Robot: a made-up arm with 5 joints.
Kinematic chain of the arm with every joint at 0, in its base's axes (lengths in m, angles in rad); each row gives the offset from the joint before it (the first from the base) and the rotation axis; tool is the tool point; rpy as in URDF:
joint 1: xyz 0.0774 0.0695 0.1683 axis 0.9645 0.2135 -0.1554
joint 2: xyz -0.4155 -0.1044 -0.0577 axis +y
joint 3: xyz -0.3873 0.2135 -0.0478 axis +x
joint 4: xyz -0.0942 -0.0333 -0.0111 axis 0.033 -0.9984 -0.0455
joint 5: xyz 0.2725 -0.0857 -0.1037 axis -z
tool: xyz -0.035 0.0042 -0.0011 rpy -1.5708 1.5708 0
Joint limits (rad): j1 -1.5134..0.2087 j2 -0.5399..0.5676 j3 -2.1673..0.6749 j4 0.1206..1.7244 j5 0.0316..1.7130
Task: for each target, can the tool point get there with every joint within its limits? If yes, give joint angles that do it. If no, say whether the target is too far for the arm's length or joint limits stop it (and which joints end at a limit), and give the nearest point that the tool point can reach.
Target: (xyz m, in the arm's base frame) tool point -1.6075 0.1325 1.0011
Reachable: no: too far | nearest point -0.7431 0.1802 0.4253 | short by 1.040 m
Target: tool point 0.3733 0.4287 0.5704
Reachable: no: joint limits stop it (at a limit: joint 1, joint 2, joint 5) | nearest point -0.4614 0.2353 0.4306 | short by 0.868 m
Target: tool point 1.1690 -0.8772 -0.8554
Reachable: no: too far | nearest point -0.4138 -0.4304 -0.2844 | short by 1.741 m
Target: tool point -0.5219 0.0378 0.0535
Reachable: yes | joints -0.7834 0.1645 -1.2623 0.4357 1.2229
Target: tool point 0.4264 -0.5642 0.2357
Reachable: no: joint limits stop it (at a limit: joint 1, joint 2, joint 4, joint 5) | nearest point -0.2863 -0.4194 0.0352 | short by 0.754 m
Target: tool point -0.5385 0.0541 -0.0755
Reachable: yes | joints -0.7193 -0.4363 -1.3101 0.7401 1.5324
